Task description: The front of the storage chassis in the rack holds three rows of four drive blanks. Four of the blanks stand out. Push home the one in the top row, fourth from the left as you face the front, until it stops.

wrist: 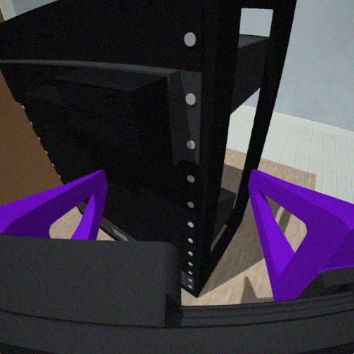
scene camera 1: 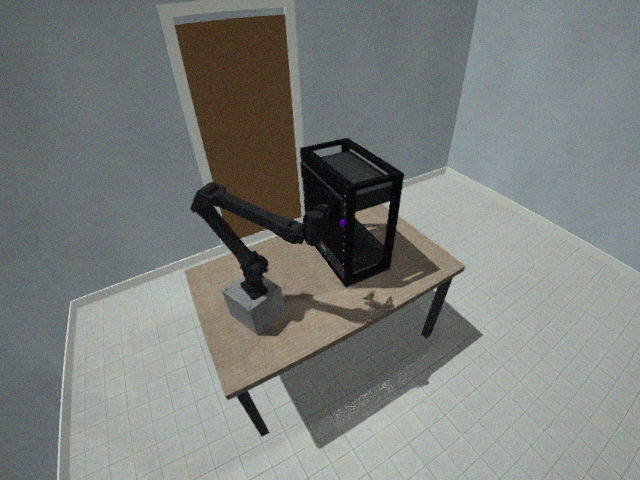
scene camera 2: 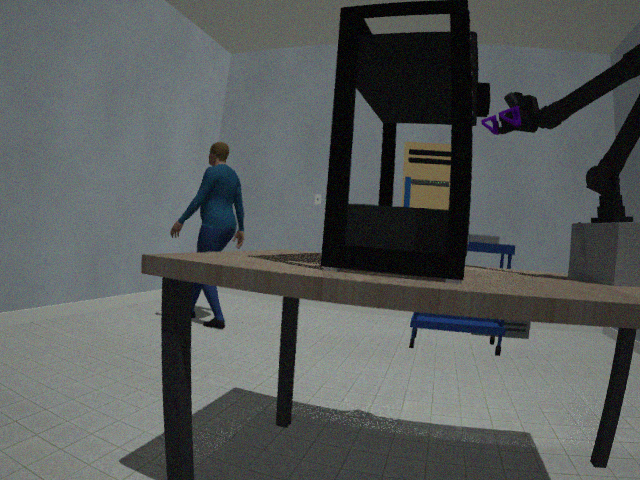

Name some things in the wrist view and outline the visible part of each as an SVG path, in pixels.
My gripper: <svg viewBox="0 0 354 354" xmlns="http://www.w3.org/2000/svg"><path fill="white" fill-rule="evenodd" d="M354 204L289 183L258 169L251 169L248 182L249 197L274 301L202 306L181 306L181 252L173 244L162 241L96 240L107 194L107 181L103 170L89 173L69 183L0 206L0 353L353 354ZM90 196L81 221L77 225L76 230L74 230L70 239L51 238L49 235L51 223ZM265 195L305 223L306 235L295 253L279 225L277 225Z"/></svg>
A black rack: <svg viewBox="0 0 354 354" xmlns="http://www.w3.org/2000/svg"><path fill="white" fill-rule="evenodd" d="M91 195L76 205L80 214L84 214ZM0 22L1 73L8 88L10 88L13 99L22 105L27 119L32 125L39 142L62 183L69 183L89 173L103 170L107 181L107 194L99 228L114 240L162 241L176 246L181 252L181 288L197 298L239 227L249 199L249 176L251 169L258 168L268 132L284 59L287 53L296 0L56 0ZM227 225L221 237L219 237L214 245L214 248L211 250L211 244L214 242L218 232L224 224ZM260 88L247 155L235 200L235 192L221 187L230 114ZM241 8L273 9L269 37L239 34Z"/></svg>
